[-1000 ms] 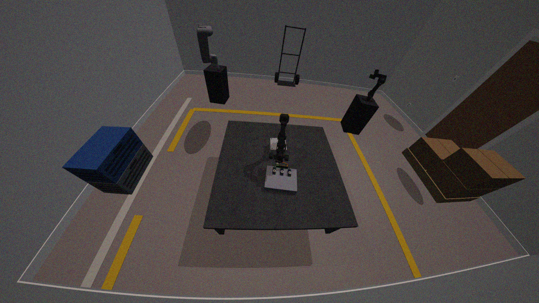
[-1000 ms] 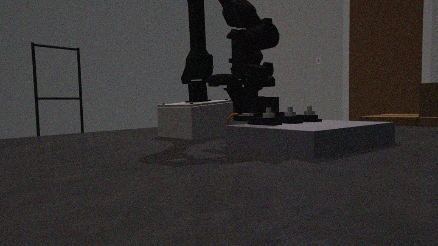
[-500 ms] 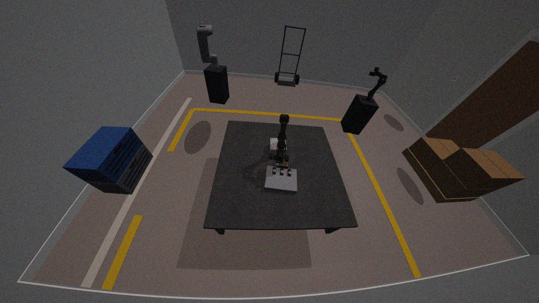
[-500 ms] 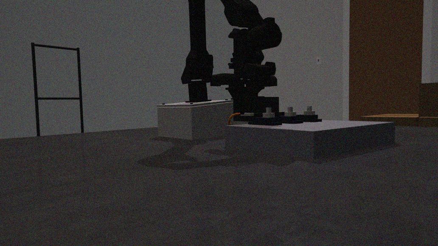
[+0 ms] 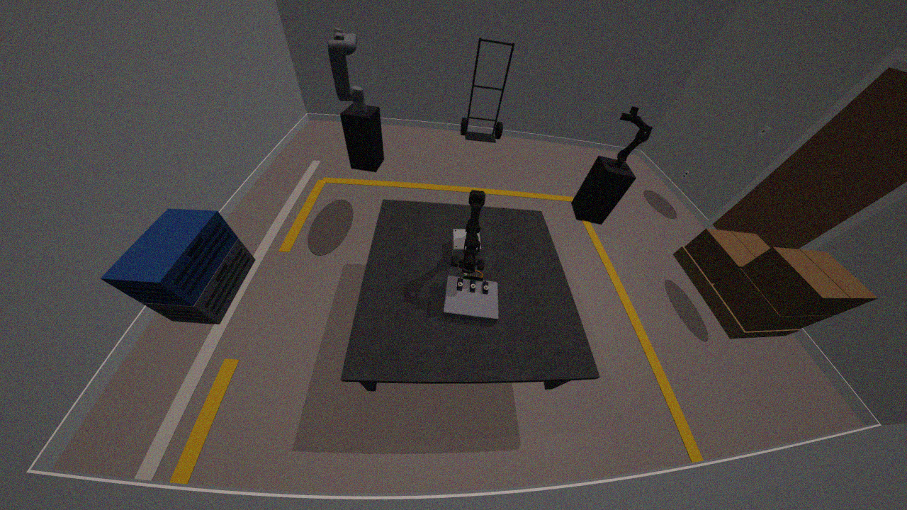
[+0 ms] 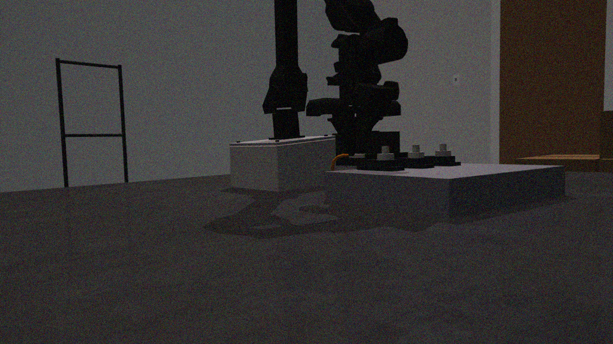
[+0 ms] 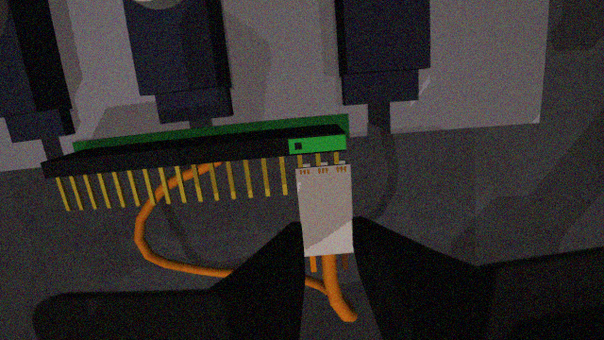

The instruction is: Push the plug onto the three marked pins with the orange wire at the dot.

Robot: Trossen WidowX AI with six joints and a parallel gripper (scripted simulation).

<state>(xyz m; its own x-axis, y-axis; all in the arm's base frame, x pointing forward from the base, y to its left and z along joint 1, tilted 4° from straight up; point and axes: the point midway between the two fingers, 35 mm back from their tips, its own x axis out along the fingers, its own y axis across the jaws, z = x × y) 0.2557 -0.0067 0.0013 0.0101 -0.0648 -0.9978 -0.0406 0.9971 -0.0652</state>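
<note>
My gripper tip is 3 cm short of the green band. From my gripper tip the other things lie so: grey base plate (19 cm ahead, 6 cm to the left, 5 cm below).
</note>
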